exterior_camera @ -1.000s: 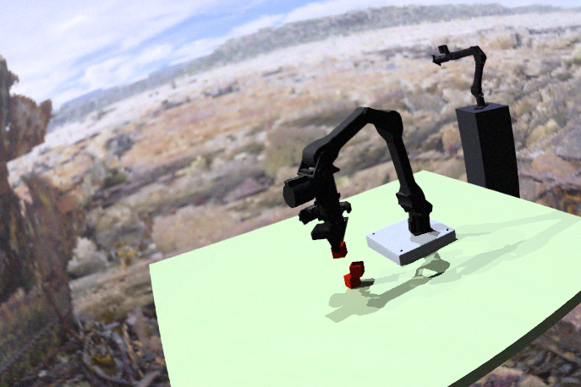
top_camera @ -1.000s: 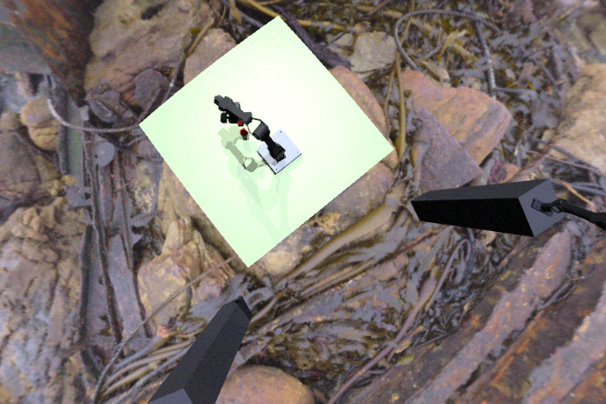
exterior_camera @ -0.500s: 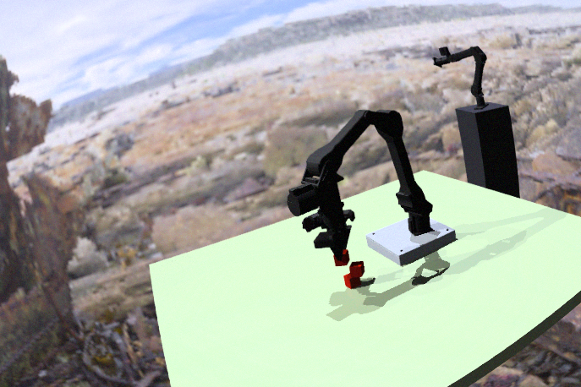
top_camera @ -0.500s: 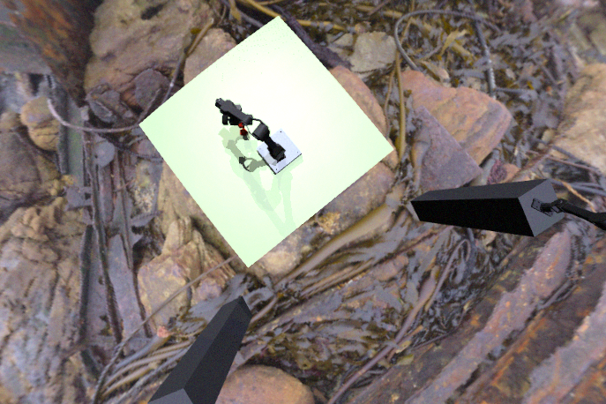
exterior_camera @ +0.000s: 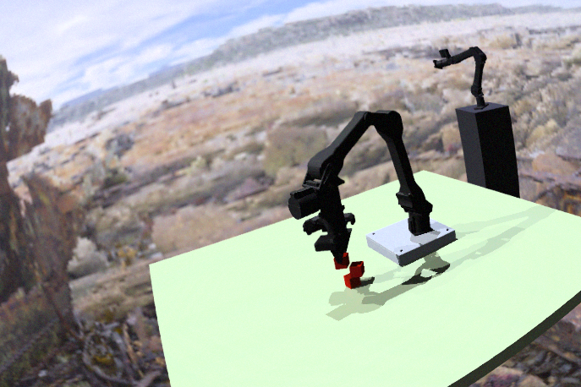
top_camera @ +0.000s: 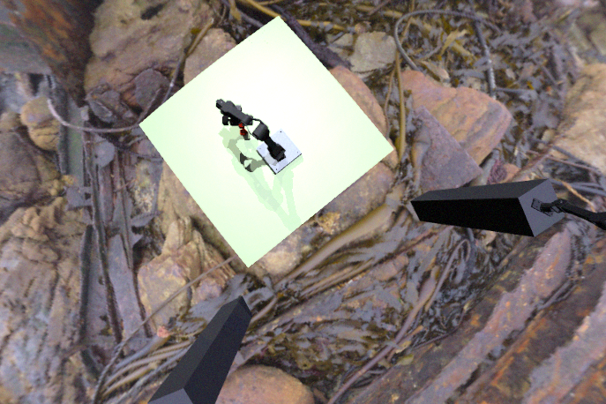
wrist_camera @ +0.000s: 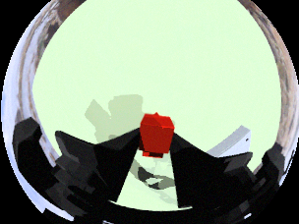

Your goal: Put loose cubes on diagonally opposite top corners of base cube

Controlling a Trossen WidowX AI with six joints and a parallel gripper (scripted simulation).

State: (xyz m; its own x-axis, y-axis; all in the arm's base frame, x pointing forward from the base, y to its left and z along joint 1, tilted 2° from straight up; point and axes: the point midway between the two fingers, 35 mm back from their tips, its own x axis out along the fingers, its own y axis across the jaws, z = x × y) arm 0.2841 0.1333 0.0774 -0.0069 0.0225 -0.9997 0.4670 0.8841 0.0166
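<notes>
My gripper tip is 3 cm past the red cube, 3 cm above it and 2 cm to the right of it.
</notes>
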